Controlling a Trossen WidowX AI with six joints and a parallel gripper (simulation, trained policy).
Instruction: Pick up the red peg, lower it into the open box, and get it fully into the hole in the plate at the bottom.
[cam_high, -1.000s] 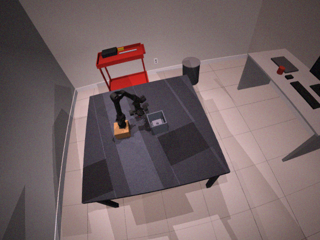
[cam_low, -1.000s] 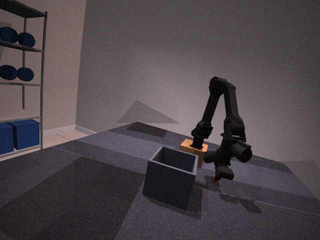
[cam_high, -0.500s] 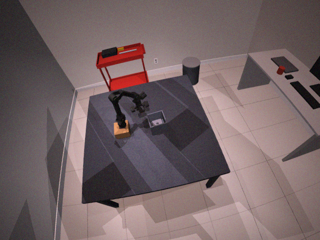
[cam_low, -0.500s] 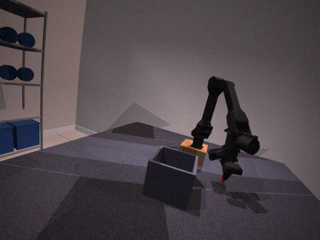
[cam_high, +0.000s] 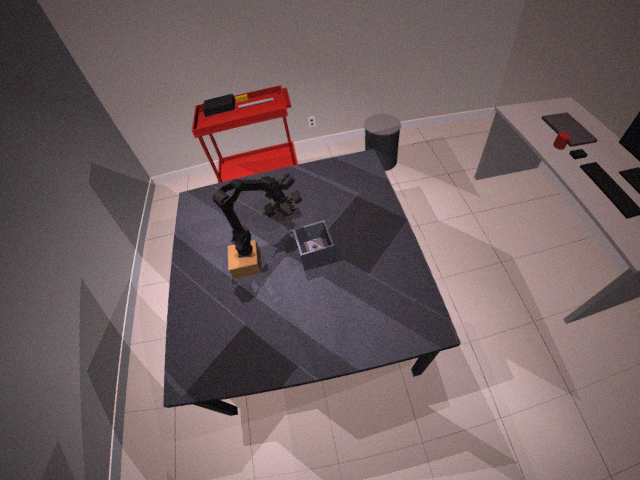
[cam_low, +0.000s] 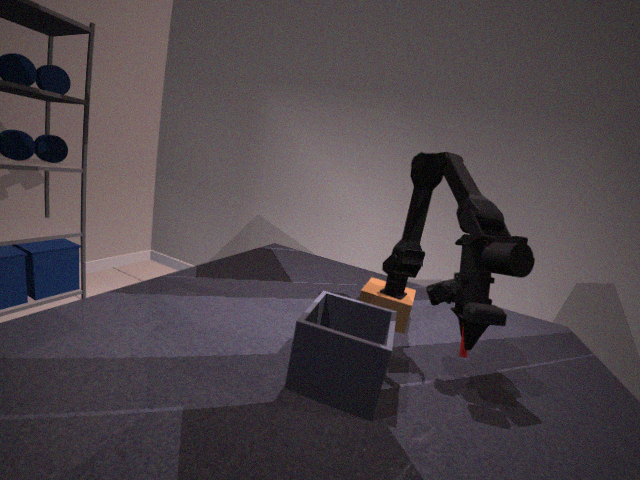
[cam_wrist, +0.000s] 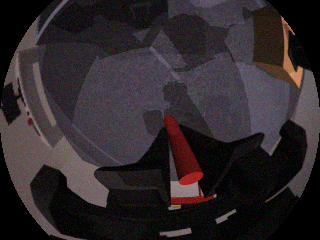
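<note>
Now: the plate 14 cm ahead of my gripper tip, 20 cm to the right of it and 6 cm below it. Also, from my gripper tip: red peg: 1 cm to the right, 2 cm above.
</note>
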